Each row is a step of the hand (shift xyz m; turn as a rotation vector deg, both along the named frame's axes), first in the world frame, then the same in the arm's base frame.
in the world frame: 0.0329 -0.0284 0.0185 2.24 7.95 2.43
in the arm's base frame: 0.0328 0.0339 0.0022 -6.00 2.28 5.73
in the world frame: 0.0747 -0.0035 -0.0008 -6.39 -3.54 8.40
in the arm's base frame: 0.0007 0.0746 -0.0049 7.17 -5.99 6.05
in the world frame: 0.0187 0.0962 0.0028 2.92 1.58 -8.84
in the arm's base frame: -0.0846 0.0181 0.0461 -5.54 2.52 -7.22
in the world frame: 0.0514 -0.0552 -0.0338 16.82 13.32 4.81
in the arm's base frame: 0.0321 0.0503 -0.0572 -10.07 16.91 9.80
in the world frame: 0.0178 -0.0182 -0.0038 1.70 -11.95 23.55
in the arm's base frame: 0.0139 0.0178 -0.0124 21.38 2.81 15.34
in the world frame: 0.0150 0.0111 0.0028 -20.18 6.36 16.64
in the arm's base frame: -0.0090 0.0150 0.0071 2.53 -19.49 18.40
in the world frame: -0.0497 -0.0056 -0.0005 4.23 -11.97 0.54
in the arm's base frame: 0.0061 -0.0496 -0.0013 10.76 4.34 -5.17
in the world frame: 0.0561 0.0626 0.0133 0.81 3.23 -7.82
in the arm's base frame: -0.0510 0.0561 0.0386 -6.48 0.44 -5.48
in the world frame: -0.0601 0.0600 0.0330 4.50 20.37 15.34
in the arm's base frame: -0.0365 -0.0591 0.0590 -11.17 5.00 22.82
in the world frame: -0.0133 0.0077 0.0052 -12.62 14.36 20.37
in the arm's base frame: -0.0041 -0.0131 0.0086 -3.06 -11.83 25.12
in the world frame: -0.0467 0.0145 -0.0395 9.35 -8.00 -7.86
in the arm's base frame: -0.0298 -0.0485 -0.0267 3.24 9.06 -10.98
